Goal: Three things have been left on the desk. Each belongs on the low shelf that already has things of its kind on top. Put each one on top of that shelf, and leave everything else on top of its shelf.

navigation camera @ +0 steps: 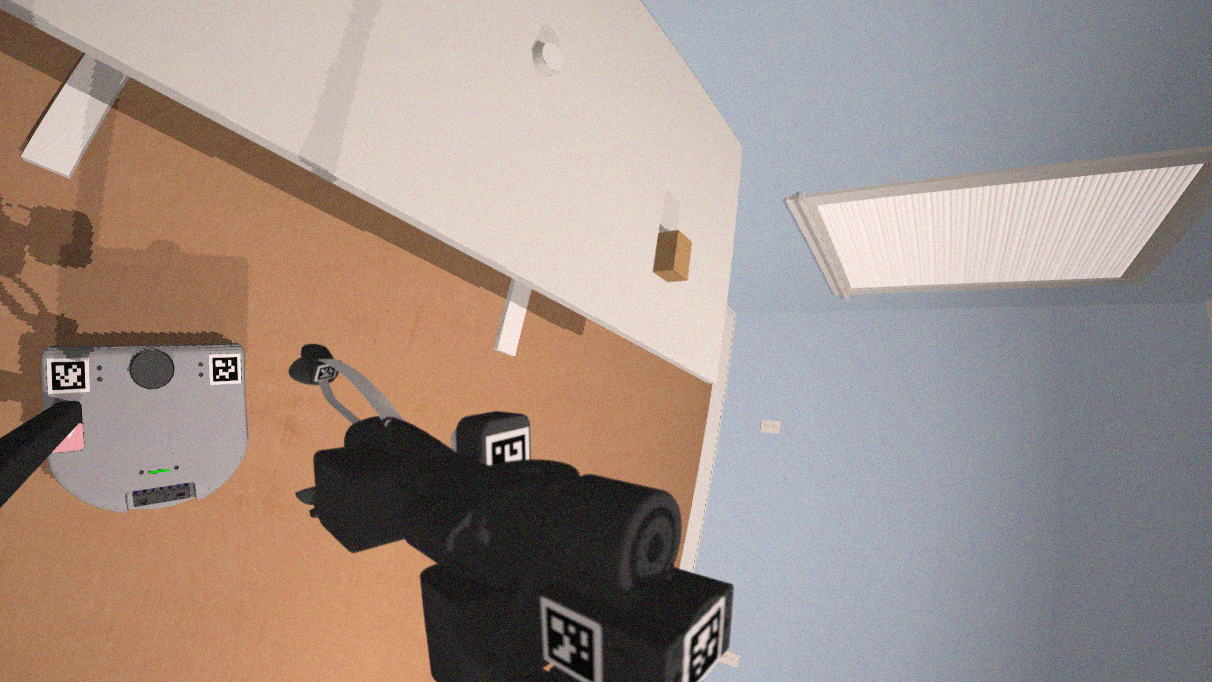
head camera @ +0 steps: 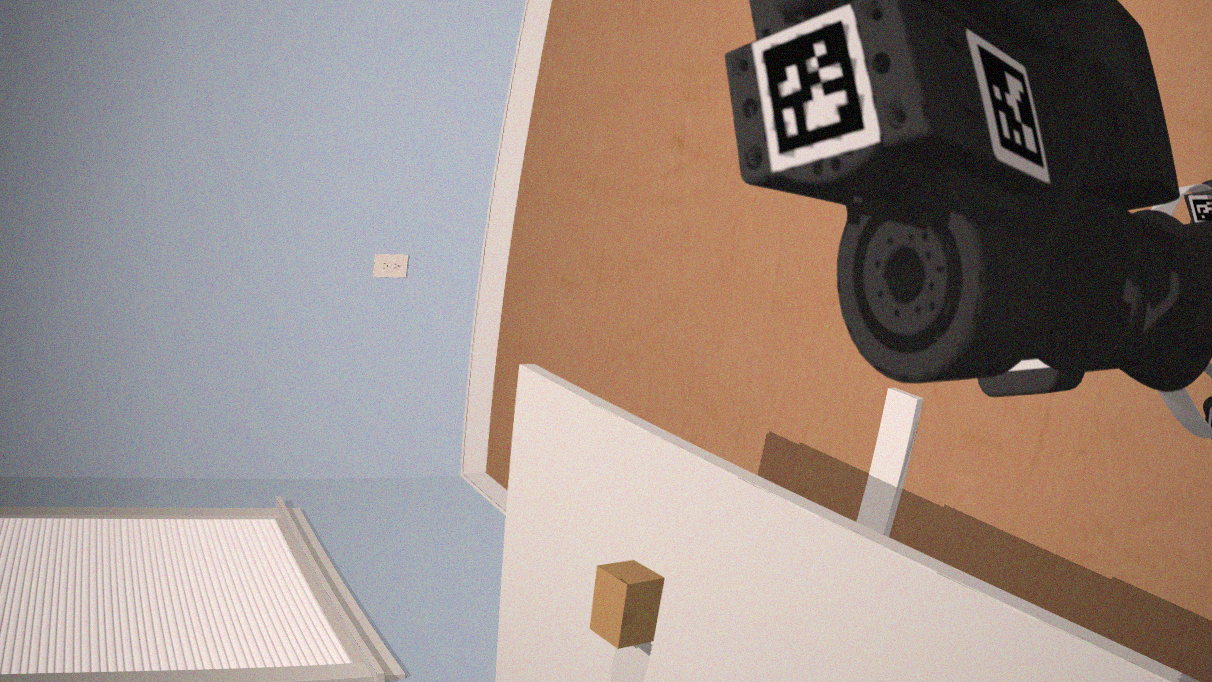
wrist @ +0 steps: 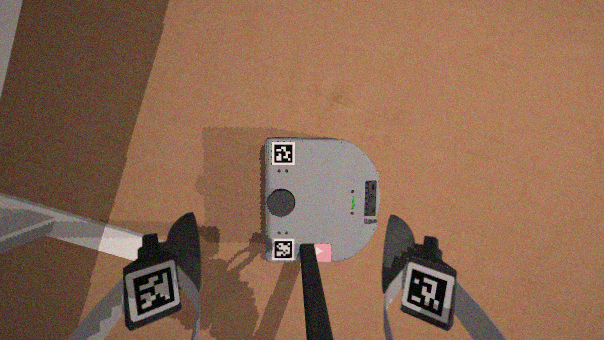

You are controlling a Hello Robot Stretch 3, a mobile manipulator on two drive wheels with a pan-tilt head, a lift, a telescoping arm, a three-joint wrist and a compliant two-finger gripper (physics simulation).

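Pixels of known places: gripper, fingertip midpoint: [navigation camera: 309,428]; robot's base at its link origin: [navigation camera: 153,367].
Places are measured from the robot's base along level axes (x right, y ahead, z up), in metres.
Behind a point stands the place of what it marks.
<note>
A brown block [head camera: 625,603] @(x 0.815, y 0.214, z 0.769 m) [navigation camera: 672,256] @(x 0.816, y 0.219, z 0.764 m) stands on the white desk [head camera: 762,559] @(x 0.650, y 0.155, z 0.720 m) [navigation camera: 474,186] @(x 0.369, y 0.266, z 0.720 m), near one end. A small white cylinder [navigation camera: 548,56] @(x 0.481, y 0.514, z 0.744 m) stands further along the desk top in the navigation view. A third left thing and the low shelves do not show in these views. My gripper [navigation camera: 309,430] @(x 0.125, y -0.021, z 0.812 m) [wrist: 292,240] @(x 0.125, y -0.021, z 0.812 m) is open, with nothing between its fingers. It hangs over the floor, beside the desk and apart from both things. In the head view, parts of its fingers show at the right edge, partly hidden by the wrist.
My base [navigation camera: 152,424] @(x -0.005, y -0.099, z 0.160 m) [wrist: 325,200] stands on the brown floor [head camera: 644,254] @(x 1.792, y -0.372, z 0.000 m) [navigation camera: 254,576] @(x 0.169, y -0.522, z 0.000 m) [wrist: 475,100]. A white desk leg [head camera: 885,466] [navigation camera: 512,318] stands under the near long edge. A blue wall [head camera: 254,169] @(x 2.419, y -0.723, z 0.914 m) [navigation camera: 932,508] @(x 2.405, y -0.762, z 1.279 m) with a window [head camera: 152,593] @(x 2.035, y 0.429, z 1.306 m) [navigation camera: 1008,233] @(x 2.028, y 0.431, z 1.528 m) lies beyond the desk's end.
</note>
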